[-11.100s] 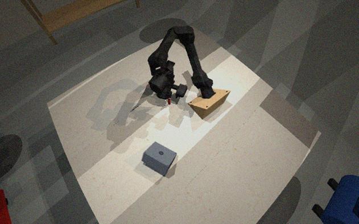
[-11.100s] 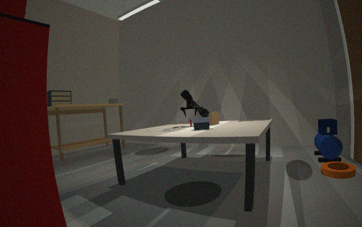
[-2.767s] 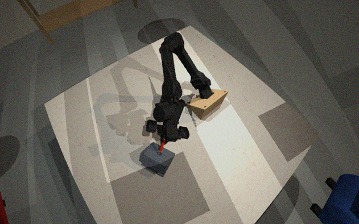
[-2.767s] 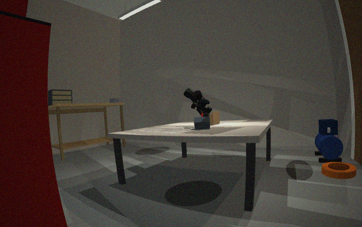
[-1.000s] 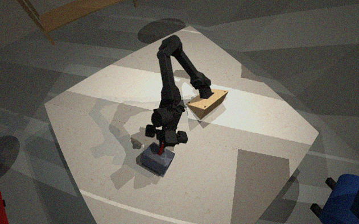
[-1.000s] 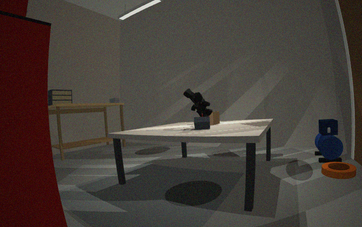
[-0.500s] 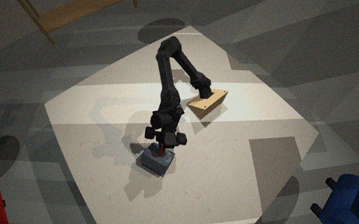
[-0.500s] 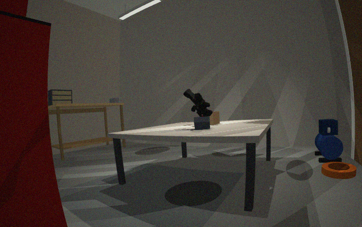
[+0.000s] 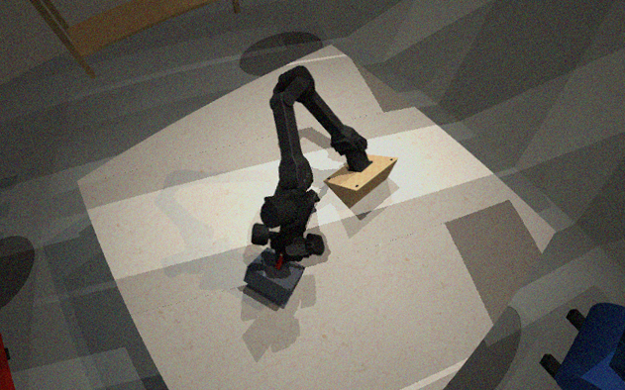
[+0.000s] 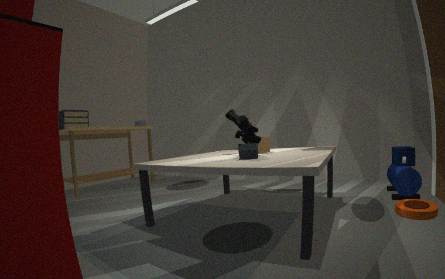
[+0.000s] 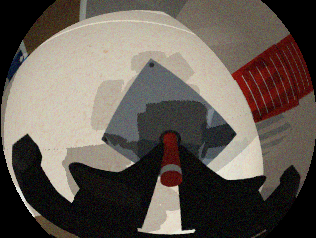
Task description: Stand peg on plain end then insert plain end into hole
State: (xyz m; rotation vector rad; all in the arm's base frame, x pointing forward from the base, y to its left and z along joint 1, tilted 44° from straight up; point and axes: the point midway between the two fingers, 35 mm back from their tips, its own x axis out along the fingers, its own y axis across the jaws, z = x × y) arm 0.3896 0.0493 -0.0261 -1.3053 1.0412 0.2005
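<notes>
Now: the red peg 10 mm behind my gripper tip and 10 mm above it. From my gripper tip the other things lie so: sloped grey panel (30 mm below, 30 mm ahead, 10 mm to the left).
</notes>
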